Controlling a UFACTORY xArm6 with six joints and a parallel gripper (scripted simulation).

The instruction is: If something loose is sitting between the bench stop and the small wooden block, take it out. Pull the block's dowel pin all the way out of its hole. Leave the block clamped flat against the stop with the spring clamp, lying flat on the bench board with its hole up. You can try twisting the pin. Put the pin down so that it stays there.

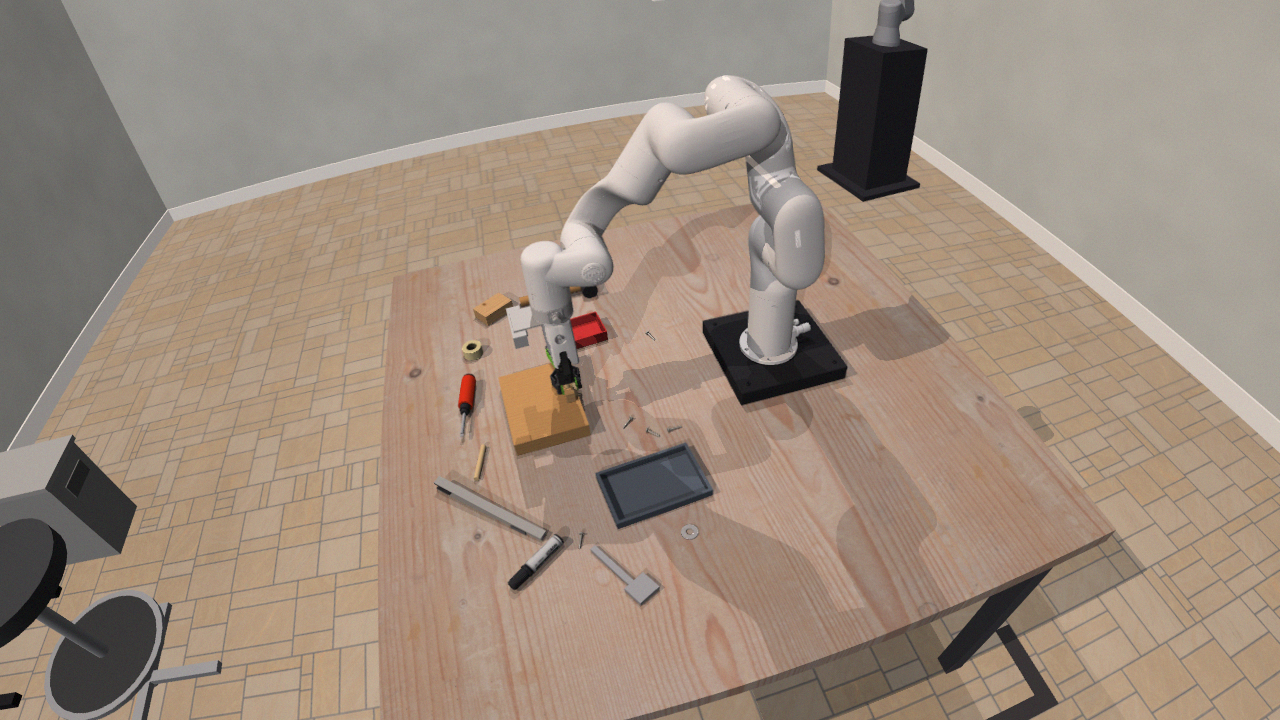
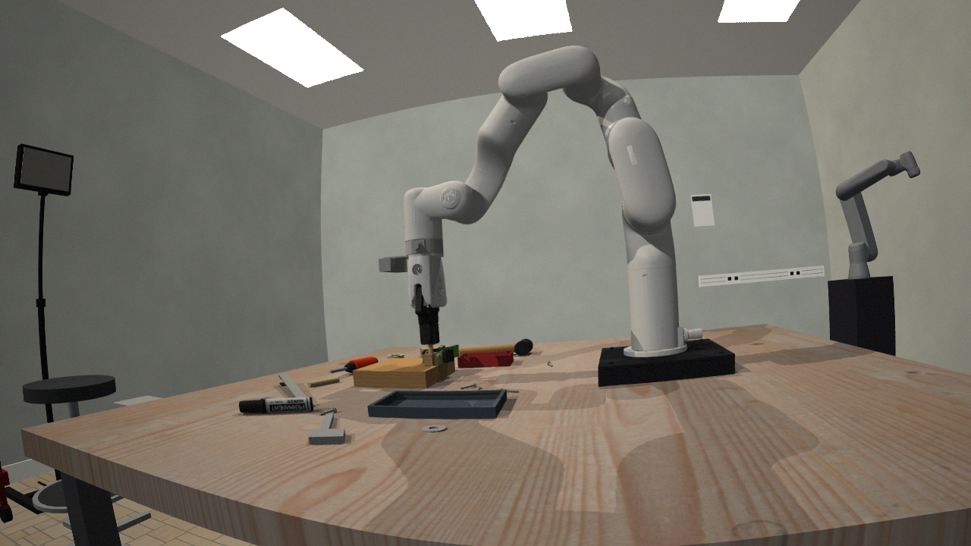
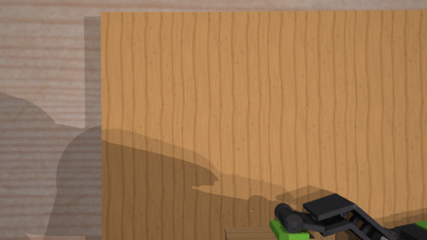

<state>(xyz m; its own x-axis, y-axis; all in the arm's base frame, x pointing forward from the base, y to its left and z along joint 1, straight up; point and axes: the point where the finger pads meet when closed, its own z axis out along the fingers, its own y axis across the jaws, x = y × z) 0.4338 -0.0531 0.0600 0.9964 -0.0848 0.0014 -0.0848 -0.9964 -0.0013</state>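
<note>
The dowel pin lies 20 mm below my hand. Round my hand: small wooden block 50 mm below; then red tray 80 mm behind, 200 mm to the right, 90 mm below; then orange bench board 50 mm ahead, 10 mm to the right, 70 mm below.
</note>
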